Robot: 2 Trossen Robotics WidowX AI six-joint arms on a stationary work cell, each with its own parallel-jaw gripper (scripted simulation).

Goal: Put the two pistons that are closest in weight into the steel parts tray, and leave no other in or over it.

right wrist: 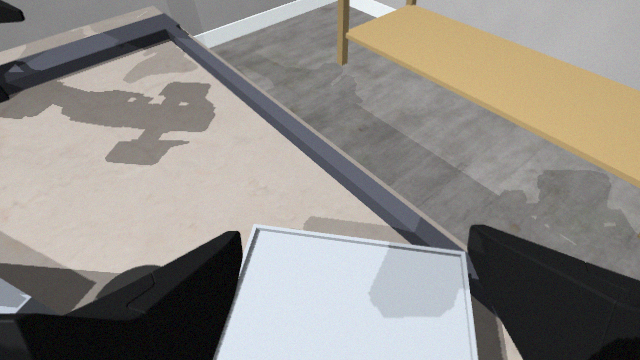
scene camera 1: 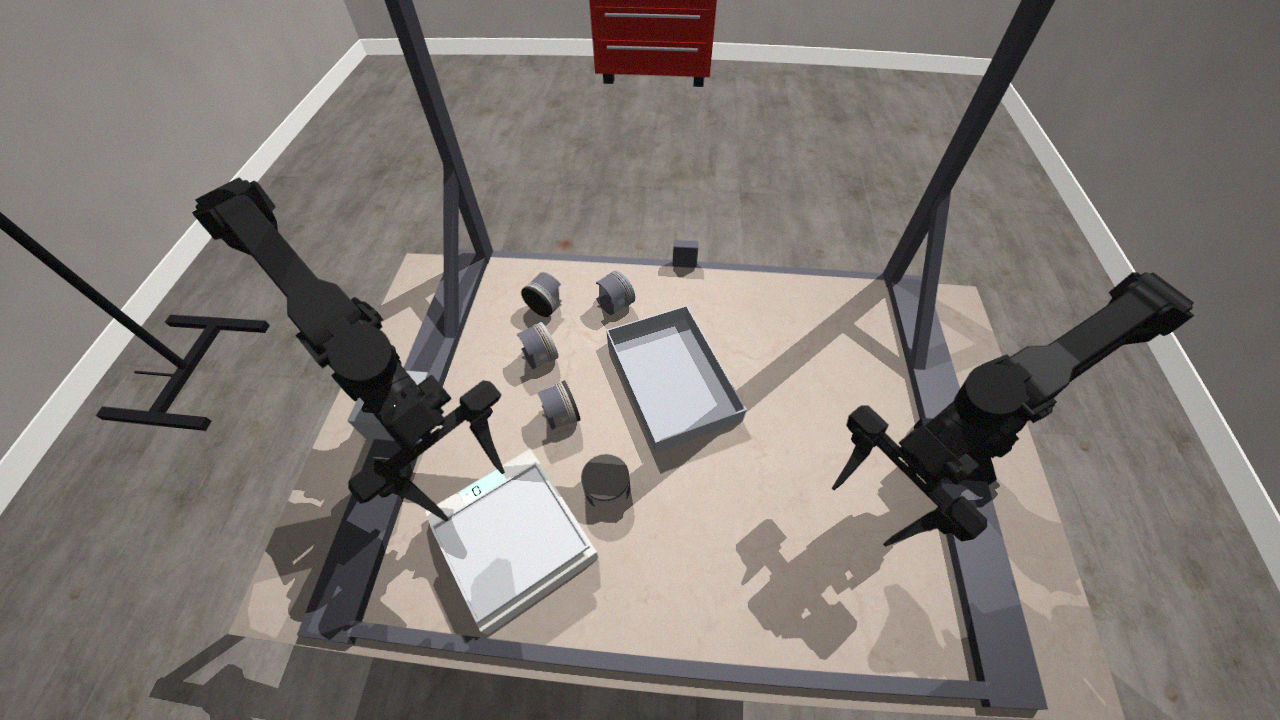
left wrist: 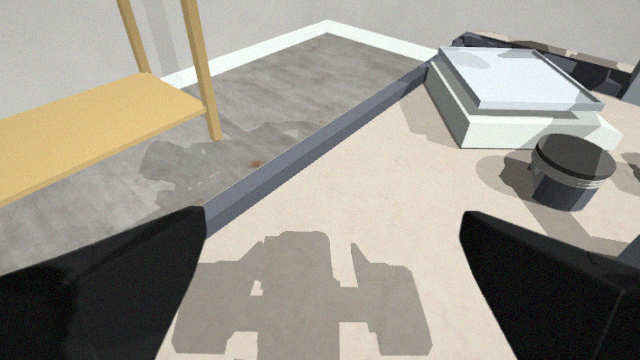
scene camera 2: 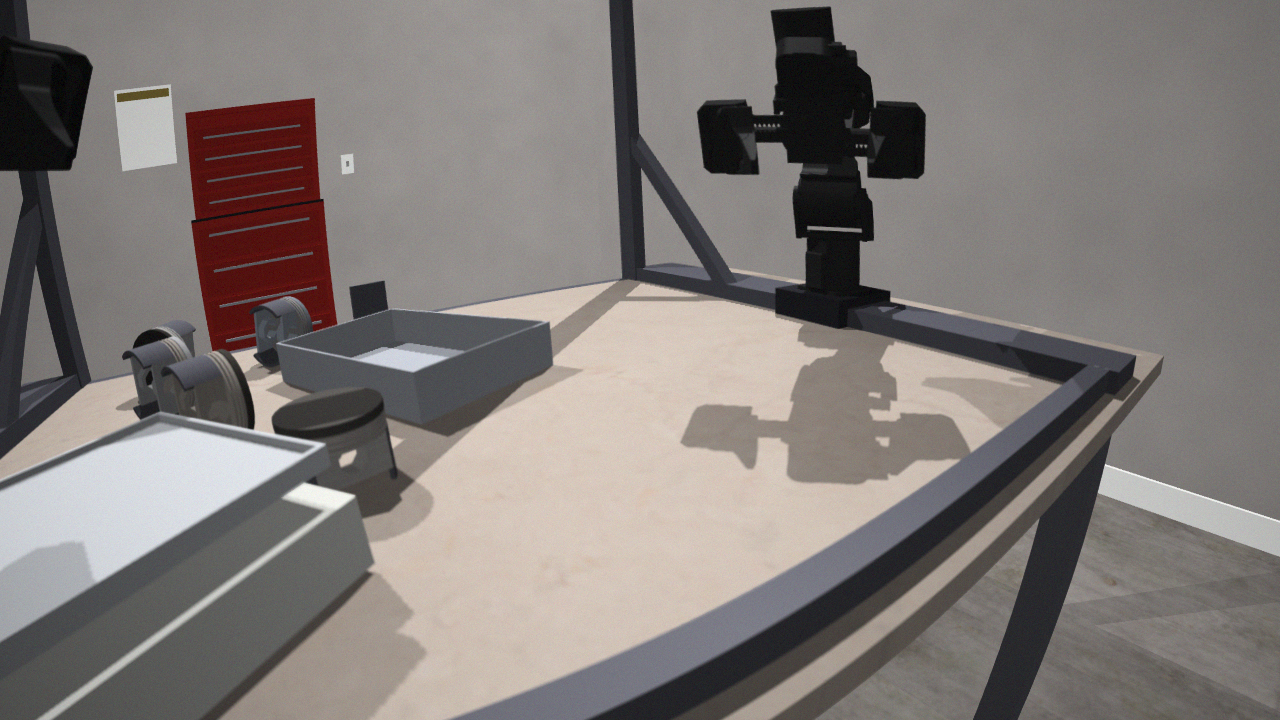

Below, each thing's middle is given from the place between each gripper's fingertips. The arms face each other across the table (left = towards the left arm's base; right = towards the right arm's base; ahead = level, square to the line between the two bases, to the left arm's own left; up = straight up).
Right now the scale pan point(scene camera 2: 94, 525) is 17 cm below my right hand, 3 cm to the left of it and 3 cm ahead of it. The rest, counted from my right hand: scale point(scene camera 2: 190, 637): 18 cm below, 2 cm to the left, 2 cm ahead; steel parts tray point(scene camera 2: 507, 350): 28 cm behind, 24 cm to the left, 21 cm below.
I see my left gripper point(scene camera 2: 812, 169) 260 mm past the steel parts tray, 260 mm to the left of it and 170 mm above it. From my left hand the other things lie so: scale pan: 50 mm ahead, 470 mm to the right, 130 mm below; scale: 40 mm ahead, 470 mm to the right, 140 mm below.
